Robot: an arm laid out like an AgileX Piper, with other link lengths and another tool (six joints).
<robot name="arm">
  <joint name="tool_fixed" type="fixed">
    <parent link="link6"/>
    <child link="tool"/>
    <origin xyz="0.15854 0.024 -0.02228" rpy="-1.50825 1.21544 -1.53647"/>
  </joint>
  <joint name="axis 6" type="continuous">
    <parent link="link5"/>
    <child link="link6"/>
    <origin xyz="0.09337 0 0.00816"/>
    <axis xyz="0.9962 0 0.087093"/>
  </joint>
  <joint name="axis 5" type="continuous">
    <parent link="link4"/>
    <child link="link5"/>
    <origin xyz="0 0 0"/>
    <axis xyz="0 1 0"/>
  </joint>
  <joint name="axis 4" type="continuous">
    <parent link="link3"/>
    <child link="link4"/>
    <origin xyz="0.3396 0 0.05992"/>
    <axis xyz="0.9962 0 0.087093"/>
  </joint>
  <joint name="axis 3" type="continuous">
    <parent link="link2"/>
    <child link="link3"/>
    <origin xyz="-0.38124 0 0.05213"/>
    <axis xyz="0 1 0"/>
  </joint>
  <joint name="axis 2" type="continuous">
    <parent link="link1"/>
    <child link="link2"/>
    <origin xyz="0 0 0"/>
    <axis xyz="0 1 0"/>
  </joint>
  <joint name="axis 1" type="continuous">
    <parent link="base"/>
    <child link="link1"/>
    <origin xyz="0 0 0.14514"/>
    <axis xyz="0 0 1"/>
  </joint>
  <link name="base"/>
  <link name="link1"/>
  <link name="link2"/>
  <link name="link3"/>
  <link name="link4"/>
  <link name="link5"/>
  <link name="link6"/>
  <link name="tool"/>
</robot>
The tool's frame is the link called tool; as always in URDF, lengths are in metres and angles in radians. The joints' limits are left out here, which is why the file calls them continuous.
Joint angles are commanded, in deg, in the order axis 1, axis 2, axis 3, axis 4, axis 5, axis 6. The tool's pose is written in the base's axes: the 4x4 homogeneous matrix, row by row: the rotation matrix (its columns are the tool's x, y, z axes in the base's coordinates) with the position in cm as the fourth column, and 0 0 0 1 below. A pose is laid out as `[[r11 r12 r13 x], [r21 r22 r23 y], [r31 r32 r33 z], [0 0 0 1]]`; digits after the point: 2 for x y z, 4 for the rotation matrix.
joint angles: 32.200 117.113 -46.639 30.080 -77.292 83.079
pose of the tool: [[-0.0727 -0.1565 0.9850 57.12], [0.9605 0.2550 0.1114 25.24], [-0.2686 0.9542 0.1318 22.51], [0 0 0 1]]
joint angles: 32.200 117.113 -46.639 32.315 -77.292 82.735
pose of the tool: [[-0.0400 -0.1392 0.9895 57.32], [0.9646 0.2530 0.0745 24.31], [-0.2607 0.9574 0.1242 22.33], [0 0 0 1]]
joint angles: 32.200 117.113 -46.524 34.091 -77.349 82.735
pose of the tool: [[-0.0144 -0.1248 0.9921 57.40], [0.9679 0.2473 0.0452 23.52], [-0.2510 0.9609 0.1172 22.14], [0 0 0 1]]
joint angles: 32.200 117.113 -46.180 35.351 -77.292 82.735
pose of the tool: [[0.0021 -0.1095 0.9940 57.36], [0.9691 0.2454 0.0250 22.91], [-0.2466 0.9632 0.1066 21.79], [0 0 0 1]]
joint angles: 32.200 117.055 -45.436 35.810 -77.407 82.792
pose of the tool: [[0.0071 -0.0981 0.9952 57.10], [0.9684 0.2488 0.0176 22.53], [-0.2493 0.9636 0.0968 21.36], [0 0 0 1]]
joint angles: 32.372 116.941 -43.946 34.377 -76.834 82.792
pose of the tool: [[-0.0267 -0.0814 0.9963 56.43], [0.9627 0.2663 0.0476 23.01], [-0.2692 0.9604 0.0713 20.36], [0 0 0 1]]
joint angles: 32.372 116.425 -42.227 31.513 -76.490 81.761
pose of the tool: [[-0.0749 -0.0815 0.9939 55.54], [0.9474 0.3052 0.0964 23.86], [-0.3112 0.9488 0.0544 19.73], [0 0 0 1]]
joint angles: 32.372 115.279 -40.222 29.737 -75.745 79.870
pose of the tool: [[-0.1083 -0.0740 0.9914 54.54], [0.9277 0.3508 0.1275 24.19], [-0.3572 0.9335 0.0307 19.25], [0 0 0 1]]
